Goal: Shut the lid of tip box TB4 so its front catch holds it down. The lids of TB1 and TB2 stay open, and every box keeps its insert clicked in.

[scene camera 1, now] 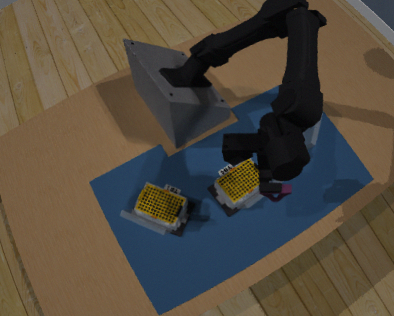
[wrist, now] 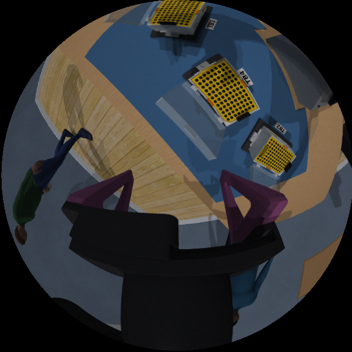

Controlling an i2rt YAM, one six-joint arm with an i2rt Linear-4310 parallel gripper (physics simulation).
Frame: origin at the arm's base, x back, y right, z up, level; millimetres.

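Seen in the pictures: gripper, fingertip midpoint: (scene camera 1: pixel 275 182); arm's base, origin of the base link: (scene camera 1: pixel 186 79).
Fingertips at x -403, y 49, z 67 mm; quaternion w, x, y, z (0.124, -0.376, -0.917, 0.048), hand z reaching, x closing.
Observation:
Pixels of each thing's top centre, then the offset from my fingertips to it. Level surfaces: height alone.
- TB4, middle of its top: (scene camera 1: pixel 242 177) dx +94, dy +5, dz -139 mm
- TB1, middle of its top: (scene camera 1: pixel 159 202) dx +178, dy +218, dz -139 mm
- blue mat, its level: dz -214 mm
- wooden table, its level: dz -217 mm
TB4 (scene camera 1: pixel 239 181) (wrist: pixel 225 91) stands on the blue mat with its yellow insert seated. Its clear lid (scene camera 1: pixel 253 200) (wrist: pixel 190 120) is open, folded out on the side away from the label. TB1 (scene camera 1: pixel 160 204) (wrist: pixel 176 15) has its clear lid (scene camera 1: pixel 142 222) (wrist: pixel 131 13) open. TB2 (wrist: pixel 272 152) has its clear lid (wrist: pixel 264 175) open; in the scene view the arm hides its box and part of its lid (scene camera 1: pixel 315 133). My gripper (scene camera 1: pixel 276 193) (wrist: pixel 176 174) is open and empty, above the mat beside TB4 on its lid side. Whether the inserts are clicked in is too small to tell.
The blue mat (scene camera 1: pixel 200 265) (wrist: pixel 125 55) lies on the wooden table (scene camera 1: pixel 65 165) (wrist: pixel 327 170). A grey wedge-shaped block (scene camera 1: pixel 150 92) (wrist: pixel 300 70) stands behind the boxes, under part of the arm. Two people (wrist: pixel 27 192) (wrist: pixel 245 291) show beyond the table.

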